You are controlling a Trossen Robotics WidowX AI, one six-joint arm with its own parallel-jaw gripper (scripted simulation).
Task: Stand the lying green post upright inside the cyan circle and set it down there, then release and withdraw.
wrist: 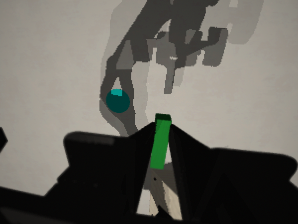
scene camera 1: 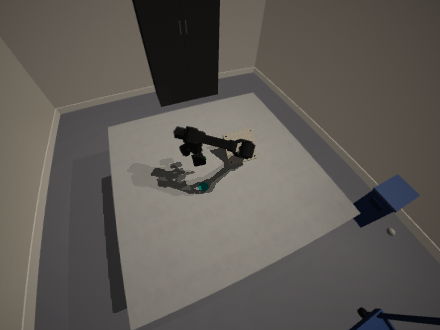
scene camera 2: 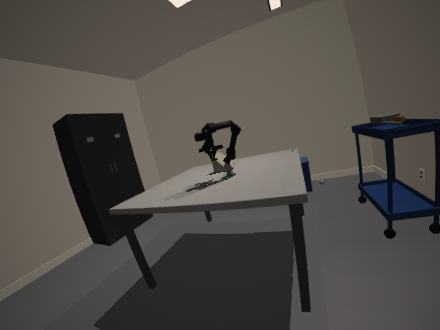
Labels:
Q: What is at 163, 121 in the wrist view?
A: A green post.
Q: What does the gripper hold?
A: A green post.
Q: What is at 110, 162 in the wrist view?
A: The gripper.

